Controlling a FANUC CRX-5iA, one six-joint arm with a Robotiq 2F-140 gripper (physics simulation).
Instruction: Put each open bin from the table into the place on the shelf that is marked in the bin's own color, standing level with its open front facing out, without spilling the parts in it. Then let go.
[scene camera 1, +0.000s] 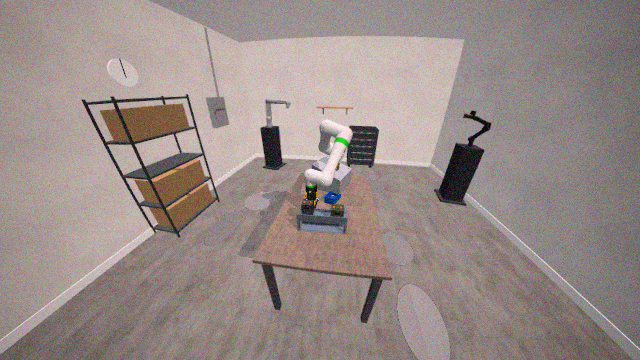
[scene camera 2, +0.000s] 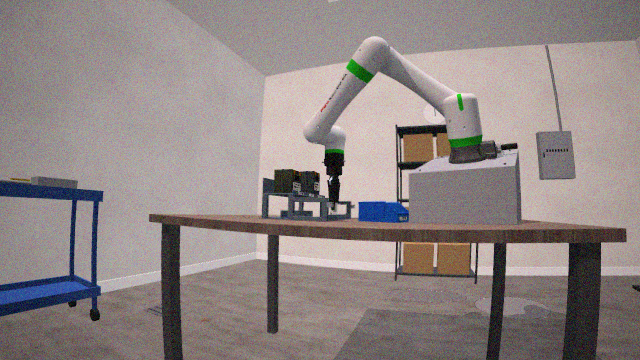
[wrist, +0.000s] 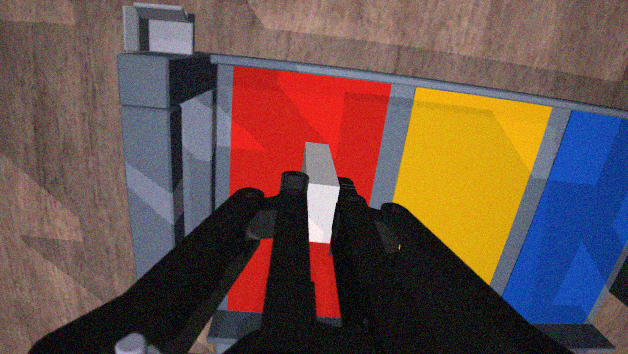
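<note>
A blue open bin (scene camera 1: 332, 198) (scene camera 2: 375, 212) stands level on the table (scene camera 1: 325, 255) (scene camera 2: 450, 234), between the shelf and the robot's base. Its parts are too small to make out. The low grey shelf (scene camera 1: 322, 219) (scene camera 2: 265, 206) (wrist: 145, 80) has a red place (wrist: 300, 110), a yellow place (wrist: 465, 165) and a blue place (wrist: 532, 260), seen without bins on their visible parts. My gripper (scene camera 1: 311, 196) (scene camera 2: 333, 206) (wrist: 313, 164) points down over the red place, shut, its pale tips together with nothing held. Its fingers hide part of the red and yellow places.
A dark box (scene camera 1: 307, 206) (scene camera 2: 310, 183) and a dark green box (scene camera 1: 337, 210) (scene camera 2: 285, 181) stand on top of the shelf, close to my gripper. A small grey bracket (wrist: 170, 36) sits at the shelf's corner. The robot's grey base block (scene camera 2: 465, 195) stands beyond the blue bin.
</note>
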